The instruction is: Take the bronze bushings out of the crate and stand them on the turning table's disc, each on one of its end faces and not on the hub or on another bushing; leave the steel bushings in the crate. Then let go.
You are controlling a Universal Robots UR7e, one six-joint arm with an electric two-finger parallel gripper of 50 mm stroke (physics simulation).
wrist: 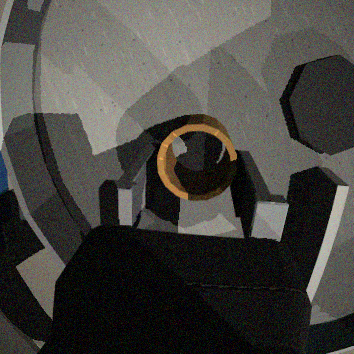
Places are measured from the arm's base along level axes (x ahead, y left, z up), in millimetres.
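Pixels of known places: gripper, fingertip midpoint: (196,165).
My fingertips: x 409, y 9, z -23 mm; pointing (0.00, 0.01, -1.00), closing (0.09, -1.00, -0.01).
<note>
Ahead of a thing's pixels: the offset from my fingertips to its top centre. "pt": to the spot under its first point.
My gripper (196,165) is shut on a bronze bushing @(17 mm up, 6 mm ahead, 1 mm left) (163,161), one finger on each side of it. The bushing is upright, its open end facing the camera. It is over the turning table's grey disc @(22 mm down, 49 mm ahead, 80 mm right) (200,25), between the hub and the left rim. The frame does not show whether its lower end touches the disc. The dark, many-sided hub @(22 mm down, 49 mm ahead, 80 mm right) (322,105) is at the upper right, well apart from the bushing. No steel bushing shows in this view.
A tall dark block @(pt 19 mm down, 25 mm back, 84 mm right) (312,215) with a pale side stands right of the right finger. The turning table's raised rim @(pt 16 mm down, 36 mm ahead, 124 mm left) (19,75) curves down the left side. A sliver of blue @(pt 77 mm down, 67 mm back, 188 mm left) (3,172) shows at the left edge. Shadows fall across the disc around the bushing.
</note>
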